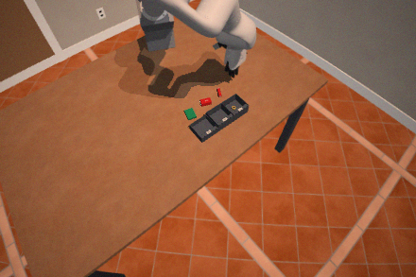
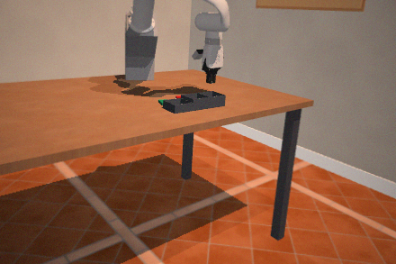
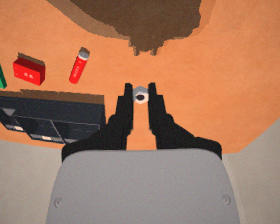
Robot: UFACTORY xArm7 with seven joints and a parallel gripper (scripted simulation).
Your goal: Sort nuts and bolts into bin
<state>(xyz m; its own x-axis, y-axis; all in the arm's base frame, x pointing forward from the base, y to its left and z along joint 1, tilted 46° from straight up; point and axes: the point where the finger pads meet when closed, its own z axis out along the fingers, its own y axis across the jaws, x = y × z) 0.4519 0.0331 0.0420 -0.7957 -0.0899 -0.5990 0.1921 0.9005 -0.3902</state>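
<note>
My gripper is now 130 mm to the left of the brass nut, 70 mm short of it and 70 mm above it. The rest, counted from my hand: silver nut 20 mm below; then red cylinder 80 mm to the right, 70 mm below, 30 mm behind; then red block 170 mm to the right, 70 mm below, 60 mm behind.
</note>
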